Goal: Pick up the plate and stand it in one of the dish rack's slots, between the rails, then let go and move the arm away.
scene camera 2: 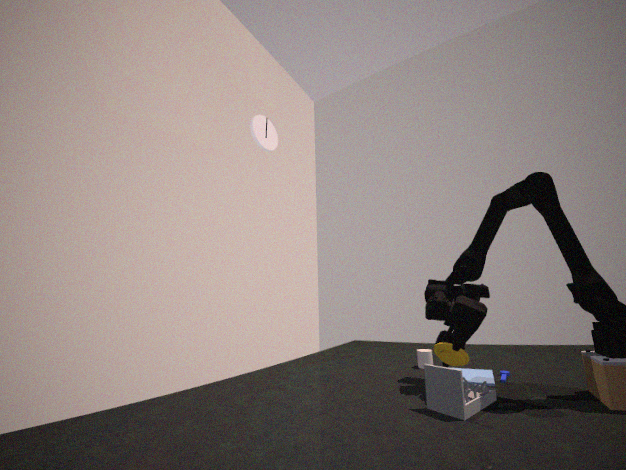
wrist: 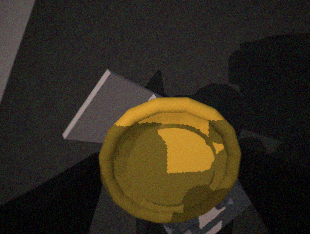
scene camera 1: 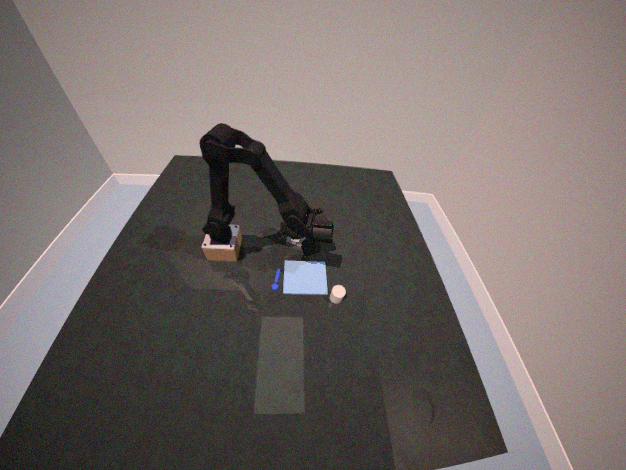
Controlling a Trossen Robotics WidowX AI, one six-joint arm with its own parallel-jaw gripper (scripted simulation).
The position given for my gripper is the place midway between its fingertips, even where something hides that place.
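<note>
A light blue mat (scene camera 1: pixel 300 277) is there in the scene. My gripper (scene camera 2: pixel 449 358) is carrying a yellow plate. In the wrist view I find that plate (wrist: pixel 171 157), together with the gripper (wrist: pixel 168 156) that carries it.
</note>
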